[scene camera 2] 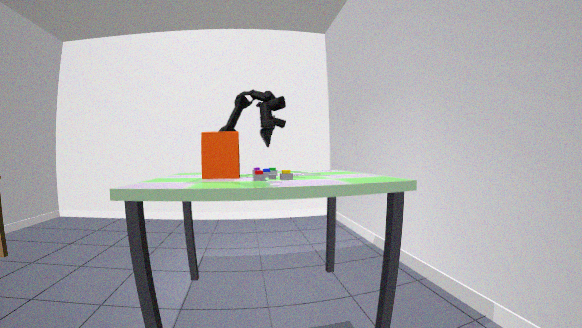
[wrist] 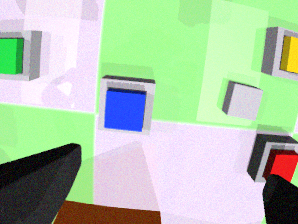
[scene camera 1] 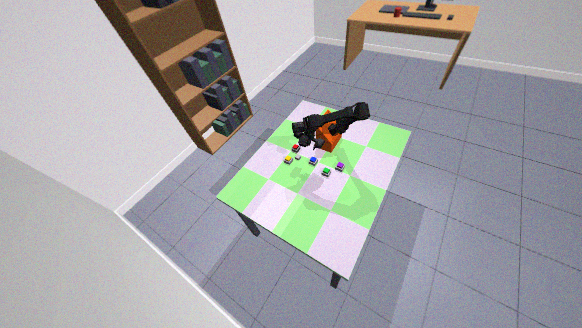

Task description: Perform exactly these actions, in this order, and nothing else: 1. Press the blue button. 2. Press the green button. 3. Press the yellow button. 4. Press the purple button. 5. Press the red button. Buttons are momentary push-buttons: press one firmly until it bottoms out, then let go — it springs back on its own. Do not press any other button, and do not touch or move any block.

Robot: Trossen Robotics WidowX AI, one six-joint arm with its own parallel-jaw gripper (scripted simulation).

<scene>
My gripper (wrist: 176,171) is open and holds nothing. I also see a small grey block (wrist: 242,101) and a blue button (wrist: 124,109).
</scene>
